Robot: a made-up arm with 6 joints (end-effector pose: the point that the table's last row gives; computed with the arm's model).
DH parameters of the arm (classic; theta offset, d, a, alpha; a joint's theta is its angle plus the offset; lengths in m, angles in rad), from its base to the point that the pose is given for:
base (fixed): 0.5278 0 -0.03 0
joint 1: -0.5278 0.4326 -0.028 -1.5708
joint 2: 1.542 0 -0.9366 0
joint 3: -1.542 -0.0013 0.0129 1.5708
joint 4: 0 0.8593 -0.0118 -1.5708
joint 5: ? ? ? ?
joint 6: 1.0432 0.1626 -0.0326 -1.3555
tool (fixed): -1.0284 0.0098 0 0
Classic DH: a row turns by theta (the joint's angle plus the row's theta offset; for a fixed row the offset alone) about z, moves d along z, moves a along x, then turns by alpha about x.
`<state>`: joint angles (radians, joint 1 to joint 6).
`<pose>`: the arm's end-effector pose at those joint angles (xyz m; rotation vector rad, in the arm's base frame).
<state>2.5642 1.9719 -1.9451 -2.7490 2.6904 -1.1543</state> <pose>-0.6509 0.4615 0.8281 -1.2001 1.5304 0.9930</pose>
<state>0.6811 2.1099 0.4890 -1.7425 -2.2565 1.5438</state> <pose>0.7918 0.8280 -0.6800 -0.5847 -0.3089 -2.7538</pose>
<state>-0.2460 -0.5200 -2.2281 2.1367 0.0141 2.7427</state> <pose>-0.9094 0.1971 0.2858 -0.8350 1.8864 1.8833</pose>
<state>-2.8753 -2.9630 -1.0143 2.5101 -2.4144 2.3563</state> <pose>-0.3426 -0.0180 -1.0790 2.4254 0.2205 0.9627</pose>
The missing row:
joint 5: 0 0.0038 -0.0219 1.5708
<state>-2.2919 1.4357 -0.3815 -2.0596 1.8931 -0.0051</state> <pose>-1.1802 -1.1272 1.0747 -1.2640 -1.0268 1.6516</pose>
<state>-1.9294 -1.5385 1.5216 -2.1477 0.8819 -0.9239</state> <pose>0.2577 0.9513 1.4421 -0.6845 -1.3824 1.6542</pose>
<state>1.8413 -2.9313 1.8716 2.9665 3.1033 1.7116</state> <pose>0.1717 -0.7803 -0.1263 -2.2272 -0.8276 1.7534</pose>
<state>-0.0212 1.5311 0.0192 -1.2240 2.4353 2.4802</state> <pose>1.6055 -0.1295 0.4628 0.5394 -0.1190 -1.9016</pose>
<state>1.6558 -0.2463 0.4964 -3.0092 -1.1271 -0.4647</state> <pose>-0.0653 0.1059 2.1393 2.1909 1.5736 1.5379</pose>
